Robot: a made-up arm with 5 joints. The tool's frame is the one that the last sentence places.
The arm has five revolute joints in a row. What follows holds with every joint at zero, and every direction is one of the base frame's. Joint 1 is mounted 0.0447 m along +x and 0.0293 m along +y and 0.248 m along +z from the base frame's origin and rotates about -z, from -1.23 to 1.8 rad. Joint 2 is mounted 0.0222 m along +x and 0.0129 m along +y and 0.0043 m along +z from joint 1 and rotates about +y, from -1.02 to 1.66 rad. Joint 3 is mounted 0.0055 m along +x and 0.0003 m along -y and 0.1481 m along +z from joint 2 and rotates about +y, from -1.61 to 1.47 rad. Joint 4 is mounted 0.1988 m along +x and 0.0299 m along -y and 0.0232 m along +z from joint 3 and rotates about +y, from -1.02 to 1.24 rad. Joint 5 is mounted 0.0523 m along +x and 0.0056 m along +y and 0.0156 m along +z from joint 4 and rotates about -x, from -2.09 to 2.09 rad. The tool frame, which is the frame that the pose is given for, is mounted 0.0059 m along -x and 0.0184 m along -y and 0.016 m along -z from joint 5; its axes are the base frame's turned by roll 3.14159, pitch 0 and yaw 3.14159 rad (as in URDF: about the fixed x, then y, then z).
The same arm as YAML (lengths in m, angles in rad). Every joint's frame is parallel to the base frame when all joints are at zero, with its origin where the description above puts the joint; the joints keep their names.
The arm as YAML. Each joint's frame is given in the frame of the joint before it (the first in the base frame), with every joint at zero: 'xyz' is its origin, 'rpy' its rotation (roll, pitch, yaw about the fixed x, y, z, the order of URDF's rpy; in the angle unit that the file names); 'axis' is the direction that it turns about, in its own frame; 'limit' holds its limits. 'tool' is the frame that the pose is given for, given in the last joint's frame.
units:
  length: m
  angle: rad
joints:
  - name: joint 1
    type: revolute
    origin:
      xyz: [0.0447, 0.0293, 0.248]
      rpy: [0.0, 0.0, 0.0]
    axis: [0.0, 0.0, -1.0]
    limit:
      lower: -1.23
      upper: 1.8
  - name: joint 2
    type: revolute
    origin:
      xyz: [0.0222, 0.0129, 0.0043]
      rpy: [0.0, 0.0, 0.0]
    axis: [0.0, 1.0, 0.0]
    limit:
      lower: -1.02
      upper: 1.66
  - name: joint 3
    type: revolute
    origin:
      xyz: [0.0055, -0.0003, 0.1481]
      rpy: [0.0, 0.0, 0.0]
    axis: [0.0, 1.0, 0.0]
    limit:
      lower: -1.61
      upper: 1.47
  - name: joint 4
    type: revolute
    origin:
      xyz: [0.1988, -0.0299, 0.0232]
      rpy: [0.0, 0.0, 0.0]
    axis: [0.0, 1.0, 0.0]
    limit:
      lower: -1.02
      upper: 1.24
  - name: joint 5
    type: revolute
    origin:
      xyz: [0.0523, 0.0056, 0.0156]
      rpy: [0.0, 0.0, 0.0]
    axis: [-1.0, 0.0, 0.0]
    limit:
      lower: -2.09
      upper: 2.09
tool:
  origin:
    xyz: [-0.0059, -0.0184, -0.016]
    rpy: [3.1416, 0.0, 3.1416]

